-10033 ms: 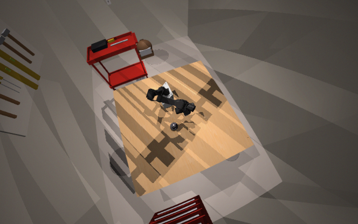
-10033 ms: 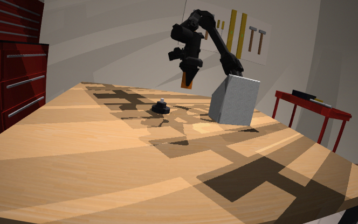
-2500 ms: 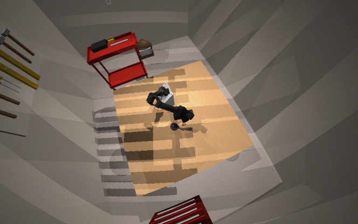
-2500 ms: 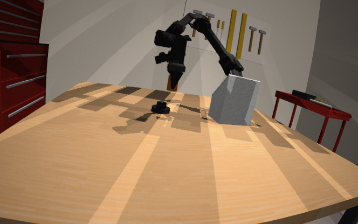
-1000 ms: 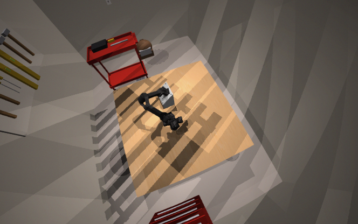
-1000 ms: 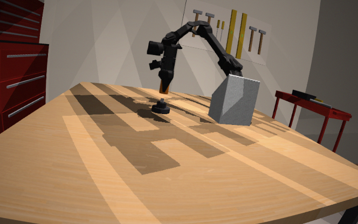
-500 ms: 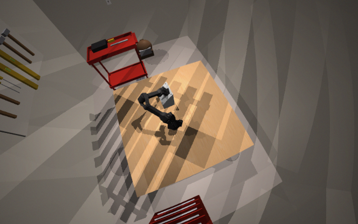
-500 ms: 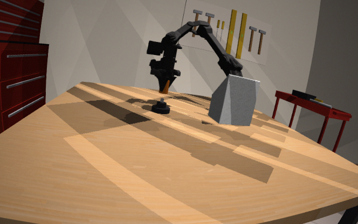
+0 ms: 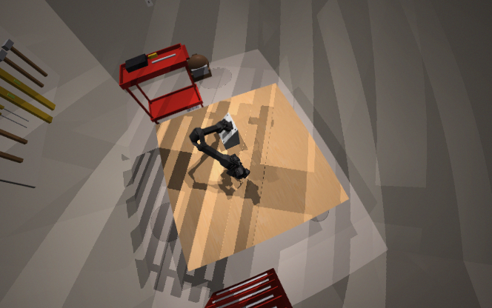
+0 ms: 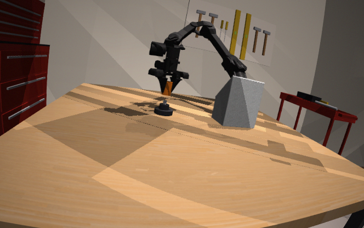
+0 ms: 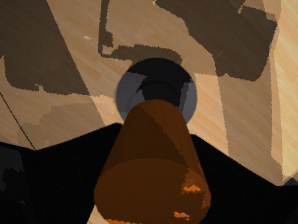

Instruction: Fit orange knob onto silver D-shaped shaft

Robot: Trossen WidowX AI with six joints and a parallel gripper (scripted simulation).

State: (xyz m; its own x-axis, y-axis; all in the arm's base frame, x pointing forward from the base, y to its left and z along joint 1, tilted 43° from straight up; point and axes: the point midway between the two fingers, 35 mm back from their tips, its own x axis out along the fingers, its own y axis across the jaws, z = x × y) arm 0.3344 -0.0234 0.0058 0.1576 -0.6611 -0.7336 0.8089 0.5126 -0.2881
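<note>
The orange knob is 30 mm above my gripper tip. From my gripper tip the other things lie so: round pedestal: 60 mm below.
</note>
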